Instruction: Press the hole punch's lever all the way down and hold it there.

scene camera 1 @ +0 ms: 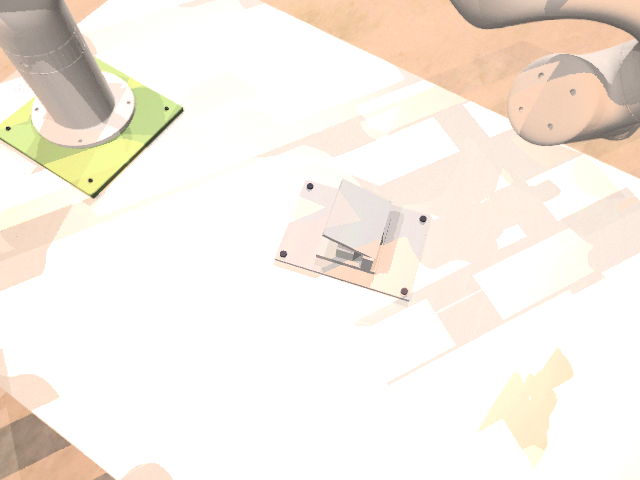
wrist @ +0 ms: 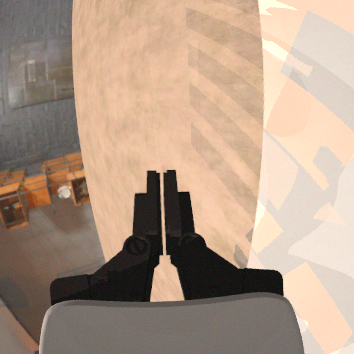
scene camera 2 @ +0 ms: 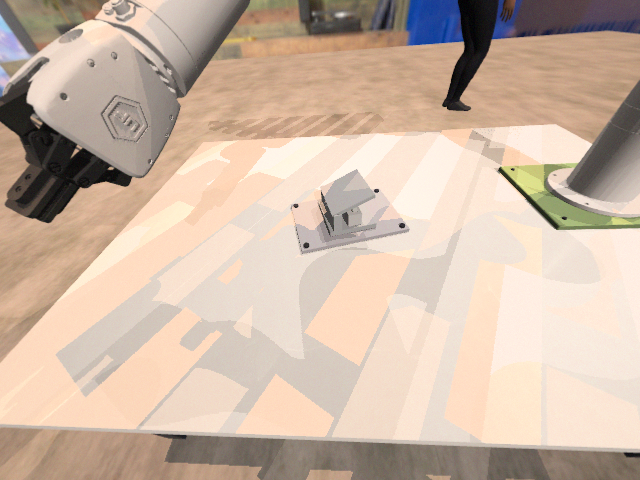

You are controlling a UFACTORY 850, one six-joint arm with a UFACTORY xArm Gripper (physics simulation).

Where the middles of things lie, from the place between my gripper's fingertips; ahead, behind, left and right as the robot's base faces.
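Scene:
Hole punch lever [scene camera 2: 346, 193]: 27 cm behind my hand, 31 cm to the right of it, 19 cm below it. Base plate [scene camera 1: 397, 266]: far behind my hand, far to the right, far below.

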